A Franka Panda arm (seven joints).
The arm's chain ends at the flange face. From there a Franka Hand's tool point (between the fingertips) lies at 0.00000 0.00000 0.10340 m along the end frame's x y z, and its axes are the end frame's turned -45 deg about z.
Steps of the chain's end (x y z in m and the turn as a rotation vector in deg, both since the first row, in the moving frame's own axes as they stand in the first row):
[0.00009 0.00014 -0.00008 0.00 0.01 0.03]
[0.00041 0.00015 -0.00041 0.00 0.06 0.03]
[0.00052 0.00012 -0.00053 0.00 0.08 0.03]
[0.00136 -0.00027 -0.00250 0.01 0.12 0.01]
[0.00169 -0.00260 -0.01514 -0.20 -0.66 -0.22]
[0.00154 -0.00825 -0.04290 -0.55 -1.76 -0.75]
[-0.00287 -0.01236 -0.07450 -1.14 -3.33 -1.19]
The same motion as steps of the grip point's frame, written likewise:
[-0.00002 0.00018 -0.00008 -0.01 0.01 0.03]
[0.00026 0.00047 -0.00041 -0.04 0.04 0.03]
[0.00038 0.00055 -0.00053 -0.06 0.06 0.03]
[0.00132 0.00091 -0.00250 -0.08 0.09 0.01]
[0.00193 -0.00123 -0.01515 0.33 -0.61 -0.22]
[0.00397 -0.00627 -0.04295 0.86 -1.63 -0.75]
[0.00098 -0.01350 -0.07470 1.55 -3.16 -1.19]

